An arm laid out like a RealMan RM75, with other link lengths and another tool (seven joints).
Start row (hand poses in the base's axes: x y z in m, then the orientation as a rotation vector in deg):
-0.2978 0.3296 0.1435 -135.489 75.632 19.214
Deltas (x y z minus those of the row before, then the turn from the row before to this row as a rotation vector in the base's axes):
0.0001 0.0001 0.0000 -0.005 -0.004 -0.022
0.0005 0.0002 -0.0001 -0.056 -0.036 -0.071
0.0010 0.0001 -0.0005 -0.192 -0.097 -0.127
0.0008 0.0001 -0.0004 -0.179 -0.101 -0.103
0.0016 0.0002 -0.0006 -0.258 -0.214 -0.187
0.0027 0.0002 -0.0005 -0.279 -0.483 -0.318
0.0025 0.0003 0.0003 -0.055 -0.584 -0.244
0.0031 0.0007 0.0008 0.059 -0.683 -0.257
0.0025 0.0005 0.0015 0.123 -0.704 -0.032
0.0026 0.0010 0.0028 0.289 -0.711 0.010
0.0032 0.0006 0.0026 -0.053 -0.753 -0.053
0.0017 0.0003 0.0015 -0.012 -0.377 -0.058
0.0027 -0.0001 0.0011 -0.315 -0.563 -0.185
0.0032 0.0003 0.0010 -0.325 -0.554 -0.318
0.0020 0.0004 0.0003 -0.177 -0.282 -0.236
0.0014 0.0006 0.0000 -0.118 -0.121 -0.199
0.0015 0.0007 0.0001 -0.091 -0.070 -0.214
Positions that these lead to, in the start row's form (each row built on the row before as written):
-0.2977 0.3297 0.1435 -135.476 75.658 19.200
-0.2972 0.3299 0.1434 -135.465 75.749 19.102
-0.2962 0.3300 0.1429 -135.516 75.939 18.833
-0.2954 0.3301 0.1425 -135.573 76.094 18.574
-0.2938 0.3303 0.1419 -135.616 76.330 18.104
-0.2911 0.3305 0.1414 -135.538 76.602 17.254
-0.2886 0.3308 0.1417 -135.312 76.640 16.437
-0.2855 0.3315 0.1425 -134.964 76.594 15.567
-0.2830 0.3320 0.1440 -134.721 76.252 14.780
-0.2804 0.3330 0.1468 -134.367 75.787 14.101
-0.2772 0.3336 0.1494 -134.240 75.516 13.147
-0.2755 0.3339 0.1509 -134.140 75.410 12.670
-0.2728 0.3338 0.1520 -134.165 75.482 11.746
-0.2696 0.3341 0.1530 -134.102 75.712 10.785
-0.2676 0.3345 0.1533 -134.025 75.918 10.266
-0.2662 0.3351 0.1533 -133.958 76.134 9.987
-0.2647 0.3358 0.1534 -133.868 76.381 9.781

